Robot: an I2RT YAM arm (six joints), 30 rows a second.
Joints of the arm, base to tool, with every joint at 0 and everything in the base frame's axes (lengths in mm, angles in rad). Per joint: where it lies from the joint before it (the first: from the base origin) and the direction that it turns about. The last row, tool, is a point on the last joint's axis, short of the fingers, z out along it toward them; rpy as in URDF.
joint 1: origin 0 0 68 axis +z
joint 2: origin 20 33.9 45.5 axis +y
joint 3: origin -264 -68.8 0 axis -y
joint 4: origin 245 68.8 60 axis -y
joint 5: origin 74 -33.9 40.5 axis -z
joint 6: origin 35.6 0 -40.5 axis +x
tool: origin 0 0 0 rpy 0 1.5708 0
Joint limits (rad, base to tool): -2.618..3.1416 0..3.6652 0..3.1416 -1.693..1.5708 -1.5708..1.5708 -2.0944..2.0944
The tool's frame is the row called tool.
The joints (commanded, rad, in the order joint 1, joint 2, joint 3, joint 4, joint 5, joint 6), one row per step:
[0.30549, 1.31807, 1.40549, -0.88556, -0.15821, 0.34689]
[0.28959, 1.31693, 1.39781, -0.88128, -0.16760, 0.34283]
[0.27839, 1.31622, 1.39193, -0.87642, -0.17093, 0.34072]
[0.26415, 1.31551, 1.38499, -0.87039, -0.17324, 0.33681]
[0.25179, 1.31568, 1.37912, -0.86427, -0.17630, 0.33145]
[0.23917, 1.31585, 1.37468, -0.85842, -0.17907, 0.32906]
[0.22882, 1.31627, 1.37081, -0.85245, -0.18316, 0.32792]
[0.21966, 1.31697, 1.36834, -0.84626, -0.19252, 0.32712]
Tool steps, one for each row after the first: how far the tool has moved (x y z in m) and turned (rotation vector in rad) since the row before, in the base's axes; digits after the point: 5 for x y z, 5 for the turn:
[0.00126, -0.00374, -0.00177, 0.00330, 0.00269, -0.00648]
[0.00106, -0.00271, -0.00129, 0.00092, 0.00022, -0.00739]
[0.00136, -0.00352, -0.00155, -0.00086, -0.00073, -0.00987]
[0.00138, -0.00297, -0.00142, -0.00117, -0.00136, -0.00644]
[0.00134, -0.00308, -0.00099, 0.00074, -0.00153, -0.00900]
[0.00120, -0.00245, -0.00086, 0.00253, -0.00134, -0.00669]
[0.00113, -0.00196, -0.00044, 0.00669, -0.00172, -0.00205]

